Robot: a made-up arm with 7 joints. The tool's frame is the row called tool.
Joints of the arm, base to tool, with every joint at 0 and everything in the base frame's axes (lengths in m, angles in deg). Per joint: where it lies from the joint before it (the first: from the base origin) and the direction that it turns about. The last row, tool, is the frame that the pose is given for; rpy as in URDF.
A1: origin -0.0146 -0.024 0.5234 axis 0 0 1
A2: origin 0.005 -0.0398 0.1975 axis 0 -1 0
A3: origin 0.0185 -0.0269 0.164 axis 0 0 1
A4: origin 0.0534 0.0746 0.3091 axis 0 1 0
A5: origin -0.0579 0.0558 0.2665 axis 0 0 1
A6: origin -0.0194 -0.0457 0.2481 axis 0 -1 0
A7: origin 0.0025 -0.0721 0.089 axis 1 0 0
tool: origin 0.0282 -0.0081 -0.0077 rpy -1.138 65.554 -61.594
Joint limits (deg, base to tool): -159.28..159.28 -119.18..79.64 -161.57..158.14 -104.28..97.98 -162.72..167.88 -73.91..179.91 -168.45..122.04
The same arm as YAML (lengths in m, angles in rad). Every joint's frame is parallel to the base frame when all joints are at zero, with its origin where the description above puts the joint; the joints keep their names.
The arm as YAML. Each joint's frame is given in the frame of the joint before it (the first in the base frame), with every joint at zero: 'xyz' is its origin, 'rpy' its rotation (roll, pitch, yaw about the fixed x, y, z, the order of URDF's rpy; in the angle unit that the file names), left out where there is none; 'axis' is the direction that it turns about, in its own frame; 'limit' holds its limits. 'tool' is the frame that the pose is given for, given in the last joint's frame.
units:
  length: m
  angle: rad
joints:
  - name: A1
    type: revolute
    origin:
      xyz: [-0.0146, -0.024, 0.5234]
    axis: [0.0, 0.0, 1.0]
    limit:
      lower: -2.78
      upper: 2.78
  - name: A2
    type: revolute
    origin:
      xyz: [0.005, -0.0398, 0.1975]
    axis: [0.0, -1.0, 0.0]
    limit:
      lower: -2.0801
      upper: 1.39
  - name: A3
    type: revolute
    origin:
      xyz: [0.0185, -0.0269, 0.164]
    axis: [0.0, 0.0, 1.0]
    limit:
      lower: -2.8199
      upper: 2.7601
  - name: A4
    type: revolute
    origin:
      xyz: [0.0534, 0.0746, 0.3091]
    axis: [0.0, 1.0, 0.0]
    limit:
      lower: -1.82
      upper: 1.7101
  - name: A5
    type: revolute
    origin:
      xyz: [-0.0579, 0.0558, 0.2665]
    axis: [0.0, 0.0, 1.0]
    limit:
      lower: -2.84
      upper: 2.9301
  - name: A6
    type: revolute
    origin:
      xyz: [-0.0194, -0.0457, 0.2481]
    axis: [0.0, -1.0, 0.0]
    limit:
      lower: -1.29
      upper: 3.14
  - name: A7
    type: revolute
    origin:
      xyz: [0.0025, -0.0721, 0.089]
    axis: [1.0, 0.0, 0.0]
    limit:
      lower: -2.94
      upper: 2.13
tool:
  origin:
    xyz: [0.0282, -0.0081, -0.0077]
    rpy: [-0.0199, 1.1441, -1.075]

